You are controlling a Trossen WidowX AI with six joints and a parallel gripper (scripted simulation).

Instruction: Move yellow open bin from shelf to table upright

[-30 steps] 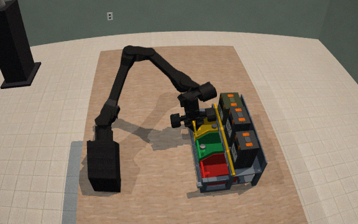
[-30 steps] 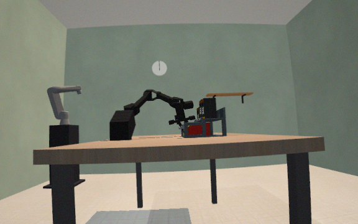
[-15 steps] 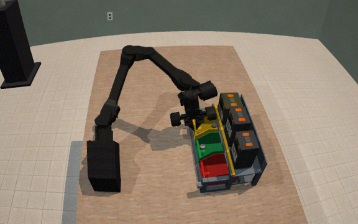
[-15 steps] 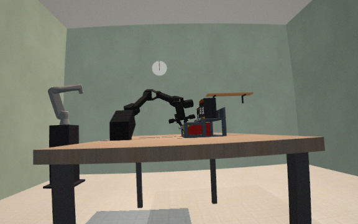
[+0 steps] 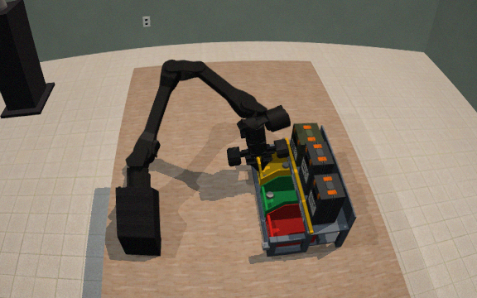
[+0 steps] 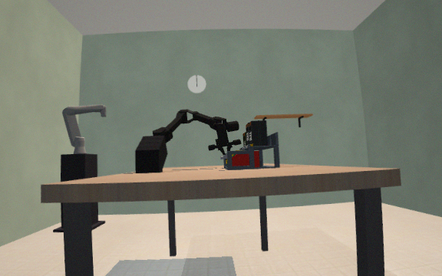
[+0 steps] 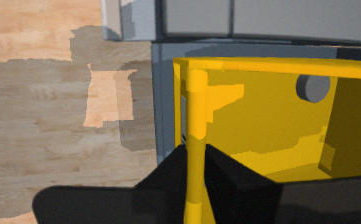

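The yellow bin lies 7 cm ahead of my hand and 2 cm below it. Also, from my hand: red bin 22 cm to the right, 7 cm ahead, 4 cm below; yellow rail 11 cm to the right, 10 cm ahead, 3 cm above; green bin 11 cm to the right, 7 cm ahead, 4 cm below.
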